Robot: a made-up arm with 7 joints. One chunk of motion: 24 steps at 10 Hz.
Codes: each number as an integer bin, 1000 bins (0 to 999) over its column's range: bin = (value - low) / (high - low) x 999, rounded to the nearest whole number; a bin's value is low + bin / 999 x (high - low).
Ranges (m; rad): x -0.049..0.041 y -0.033..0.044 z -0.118..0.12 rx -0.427..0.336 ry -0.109..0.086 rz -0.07..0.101
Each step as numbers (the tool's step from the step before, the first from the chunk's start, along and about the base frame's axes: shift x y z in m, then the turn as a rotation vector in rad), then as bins.
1 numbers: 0.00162 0.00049 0.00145 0.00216 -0.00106 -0.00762
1 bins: 562 435 501 562 553 364
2 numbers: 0.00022 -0.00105 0.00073 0.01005 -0.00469 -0.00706
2 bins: 546 415 498 572 534 368
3 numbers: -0.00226 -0.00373 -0.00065 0.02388 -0.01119 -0.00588
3 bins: 519 380 493 590 501 375
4 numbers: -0.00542 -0.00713 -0.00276 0.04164 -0.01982 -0.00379
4 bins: 484 336 484 614 457 387
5 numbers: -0.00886 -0.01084 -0.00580 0.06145 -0.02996 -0.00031
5 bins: 446 288 471 640 405 407
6 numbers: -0.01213 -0.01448 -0.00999 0.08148 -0.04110 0.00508
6 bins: 409 240 453 666 348 439
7 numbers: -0.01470 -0.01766 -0.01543 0.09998 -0.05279 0.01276
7 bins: 381 199 431 690 288 483
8 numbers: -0.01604 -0.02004 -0.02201 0.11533 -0.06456 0.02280
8 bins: 366 168 403 710 228 542
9 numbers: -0.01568 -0.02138 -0.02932 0.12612 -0.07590 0.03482
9 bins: 370 151 372 724 170 612
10 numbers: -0.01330 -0.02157 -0.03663 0.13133 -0.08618 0.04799
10 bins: 396 148 342 731 117 689
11 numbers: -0.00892 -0.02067 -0.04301 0.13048 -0.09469 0.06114
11 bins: 445 160 315 730 73 766
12 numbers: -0.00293 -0.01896 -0.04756 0.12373 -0.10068 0.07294
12 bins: 511 182 296 721 43 835
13 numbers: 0.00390 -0.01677 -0.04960 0.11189 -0.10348 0.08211
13 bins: 587 211 287 706 28 889
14 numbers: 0.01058 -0.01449 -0.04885 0.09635 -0.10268 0.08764
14 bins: 661 240 290 685 32 921
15 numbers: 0.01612 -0.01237 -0.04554 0.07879 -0.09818 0.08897
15 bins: 723 268 304 662 55 929
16 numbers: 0.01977 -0.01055 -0.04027 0.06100 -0.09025 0.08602
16 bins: 763 291 326 639 96 911
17 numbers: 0.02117 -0.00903 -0.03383 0.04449 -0.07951 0.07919
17 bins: 779 311 353 617 151 872
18 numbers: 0.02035 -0.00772 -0.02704 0.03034 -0.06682 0.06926
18 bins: 770 328 382 599 216 814
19 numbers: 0.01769 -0.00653 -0.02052 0.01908 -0.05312 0.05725
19 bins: 740 343 409 584 286 743
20 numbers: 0.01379 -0.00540 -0.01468 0.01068 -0.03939 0.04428
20 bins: 697 358 434 573 357 668
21 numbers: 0.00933 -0.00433 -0.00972 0.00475 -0.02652 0.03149
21 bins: 647 372 455 565 423 593
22 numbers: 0.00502 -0.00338 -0.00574 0.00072 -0.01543 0.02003
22 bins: 600 384 471 560 479 526
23 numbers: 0.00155 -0.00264 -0.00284 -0.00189 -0.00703 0.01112
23 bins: 561 394 483 557 522 474
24 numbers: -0.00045 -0.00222 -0.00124 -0.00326 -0.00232 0.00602
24 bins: 539 399 490 555 547 444
